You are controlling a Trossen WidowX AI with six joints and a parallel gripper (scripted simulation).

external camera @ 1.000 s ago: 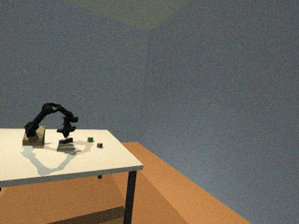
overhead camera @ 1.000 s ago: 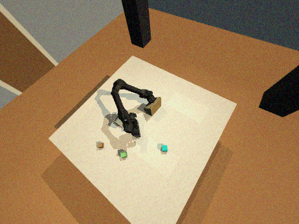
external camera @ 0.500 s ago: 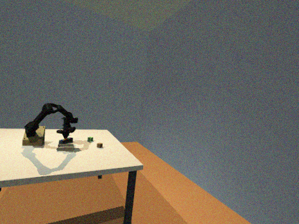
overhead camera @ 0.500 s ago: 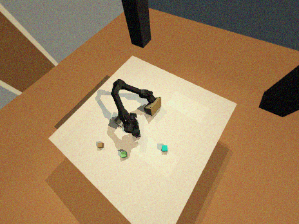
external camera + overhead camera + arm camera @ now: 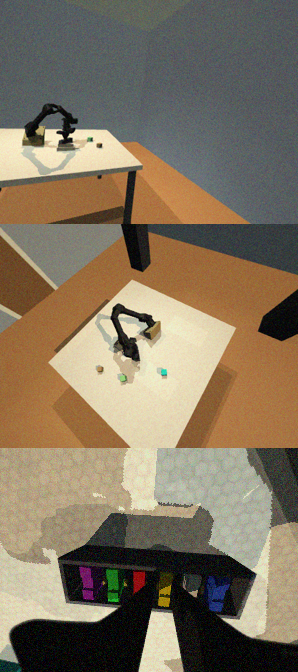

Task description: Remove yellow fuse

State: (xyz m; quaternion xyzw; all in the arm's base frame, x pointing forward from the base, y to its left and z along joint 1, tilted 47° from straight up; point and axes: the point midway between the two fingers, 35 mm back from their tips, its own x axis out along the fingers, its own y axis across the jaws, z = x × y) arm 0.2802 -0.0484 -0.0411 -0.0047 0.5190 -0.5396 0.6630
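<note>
The yellow fuse is 10 mm below my gripper tip. Round my gripper tip: tray: 180 mm to the right, 30 mm below.
</note>
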